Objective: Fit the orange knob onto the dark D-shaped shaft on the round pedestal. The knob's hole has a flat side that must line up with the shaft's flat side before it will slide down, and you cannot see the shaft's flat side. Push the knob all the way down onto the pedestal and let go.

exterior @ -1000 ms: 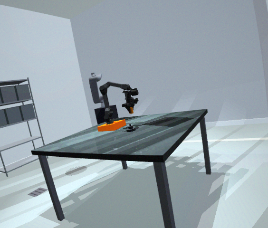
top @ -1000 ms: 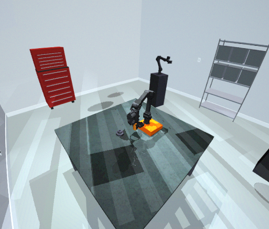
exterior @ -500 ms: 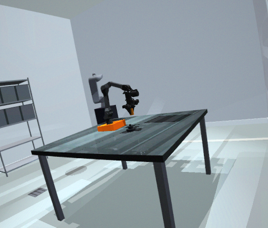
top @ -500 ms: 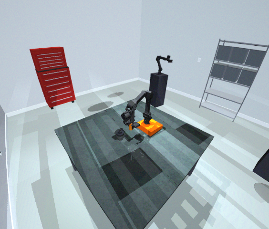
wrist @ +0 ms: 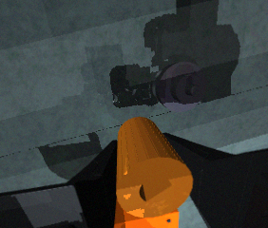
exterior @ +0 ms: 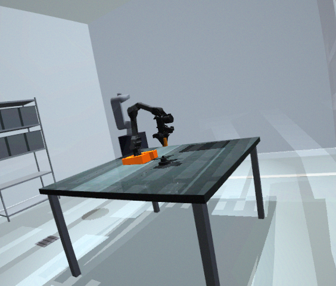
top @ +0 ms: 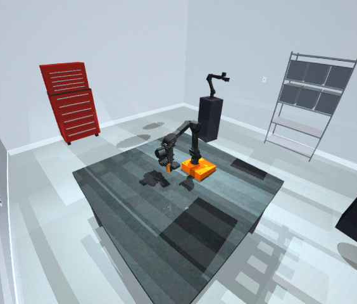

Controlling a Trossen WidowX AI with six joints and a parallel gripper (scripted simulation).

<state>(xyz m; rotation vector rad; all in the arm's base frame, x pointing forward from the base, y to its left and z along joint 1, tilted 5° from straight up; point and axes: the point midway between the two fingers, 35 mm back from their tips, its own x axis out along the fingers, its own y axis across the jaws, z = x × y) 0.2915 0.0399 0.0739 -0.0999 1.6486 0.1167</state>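
My gripper tip is now 4 cm short of the round pedestal, 9 cm to the left of it and 9 cm above it. The rest, counted from my gripper tip: orange knob (2 cm above).
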